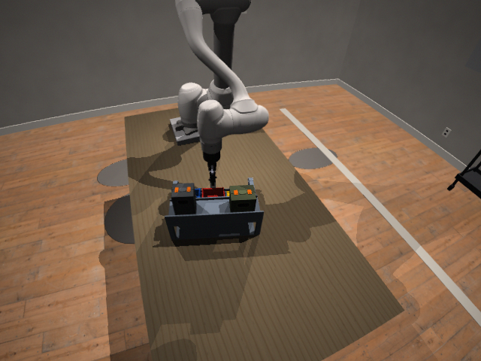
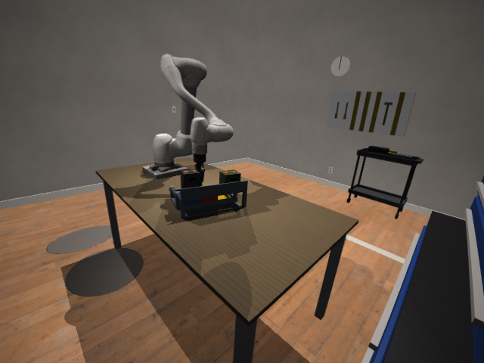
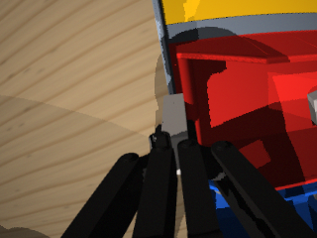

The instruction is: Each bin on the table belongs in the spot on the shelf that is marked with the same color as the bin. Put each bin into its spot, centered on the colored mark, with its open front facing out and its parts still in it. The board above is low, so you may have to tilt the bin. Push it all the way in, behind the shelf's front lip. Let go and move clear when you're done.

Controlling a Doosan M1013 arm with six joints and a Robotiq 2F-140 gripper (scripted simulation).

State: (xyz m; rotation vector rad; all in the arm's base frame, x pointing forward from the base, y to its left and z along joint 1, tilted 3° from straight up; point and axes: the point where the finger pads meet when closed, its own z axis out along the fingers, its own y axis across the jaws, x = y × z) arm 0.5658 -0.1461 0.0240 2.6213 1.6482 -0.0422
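The red bin lies 80 mm ahead of my hand, 40 mm to the right of it and 10 mm below it. From my hand the other things lie so: green toolbox 220 mm ahead, 90 mm above, 20 mm to the left; then dark box 180 mm to the right, 120 mm ahead, 110 mm above; then blue bin 140 mm to the right, 40 mm ahead, 10 mm below.
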